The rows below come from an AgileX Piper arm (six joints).
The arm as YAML. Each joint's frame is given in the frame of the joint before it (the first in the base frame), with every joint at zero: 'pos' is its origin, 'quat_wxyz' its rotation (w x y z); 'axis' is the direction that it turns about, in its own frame. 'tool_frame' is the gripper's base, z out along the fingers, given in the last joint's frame.
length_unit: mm
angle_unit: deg
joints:
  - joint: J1
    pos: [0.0, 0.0, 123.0]
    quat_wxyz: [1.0, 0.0, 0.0, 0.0]
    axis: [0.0, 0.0, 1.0]
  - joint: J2
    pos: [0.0, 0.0, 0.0]
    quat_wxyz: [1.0, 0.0, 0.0, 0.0]
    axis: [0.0, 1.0, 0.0]
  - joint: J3
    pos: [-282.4, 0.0, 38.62]
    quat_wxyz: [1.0, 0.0, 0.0, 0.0]
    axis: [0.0, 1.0, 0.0]
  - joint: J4
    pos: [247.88, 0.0, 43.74]
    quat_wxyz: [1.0, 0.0, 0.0, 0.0]
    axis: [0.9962, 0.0, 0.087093]
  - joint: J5
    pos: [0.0, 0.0, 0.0]
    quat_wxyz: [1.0, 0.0, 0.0, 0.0]
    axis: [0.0, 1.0, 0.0]
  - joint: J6
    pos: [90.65, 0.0, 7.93]
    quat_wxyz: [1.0, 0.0, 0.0, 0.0]
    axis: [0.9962, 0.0, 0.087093]
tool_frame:
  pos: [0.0, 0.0, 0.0]
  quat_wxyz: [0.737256, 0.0, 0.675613, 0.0]
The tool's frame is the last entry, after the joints.
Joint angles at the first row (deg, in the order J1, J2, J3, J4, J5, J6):
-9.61 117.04 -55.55 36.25 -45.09 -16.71
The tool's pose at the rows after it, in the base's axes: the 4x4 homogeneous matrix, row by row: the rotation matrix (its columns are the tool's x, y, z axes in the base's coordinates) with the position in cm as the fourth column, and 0 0 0 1 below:
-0.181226, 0.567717, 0.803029, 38.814; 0.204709, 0.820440, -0.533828, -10.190; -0.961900, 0.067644, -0.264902, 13.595; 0, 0, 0, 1
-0.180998, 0.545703, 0.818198, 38.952; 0.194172, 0.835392, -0.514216, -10.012; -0.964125, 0.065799, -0.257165, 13.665; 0, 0, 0, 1
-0.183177, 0.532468, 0.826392, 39.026; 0.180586, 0.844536, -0.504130, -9.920; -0.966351, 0.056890, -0.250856, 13.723; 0, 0, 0, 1
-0.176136, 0.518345, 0.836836, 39.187; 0.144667, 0.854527, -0.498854, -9.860; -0.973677, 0.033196, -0.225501, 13.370; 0, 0, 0, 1
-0.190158, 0.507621, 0.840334, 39.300; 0.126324, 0.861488, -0.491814, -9.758; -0.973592, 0.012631, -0.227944, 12.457; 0, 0, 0, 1
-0.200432, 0.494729, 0.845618, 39.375; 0.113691, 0.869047, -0.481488, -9.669; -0.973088, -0.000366, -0.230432, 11.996; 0, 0, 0, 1
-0.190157, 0.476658, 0.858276, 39.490; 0.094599, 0.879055, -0.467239, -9.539; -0.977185, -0.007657, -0.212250, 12.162; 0, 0, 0, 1
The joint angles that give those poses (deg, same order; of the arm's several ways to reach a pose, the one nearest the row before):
-9.61 117.04 -55.55 33.71 -44.99 -14.50
-9.61 117.04 -55.55 31.60 -44.99 -13.51
-9.61 117.04 -55.55 30.45 -45.13 -13.43
-9.57 118.08 -55.56 28.68 -47.33 -13.38
-9.47 119.68 -55.55 27.58 -48.51 -13.38
-9.48 120.46 -55.55 26.45 -48.90 -13.29
-9.47 120.46 -55.55 24.77 -49.71 -12.86

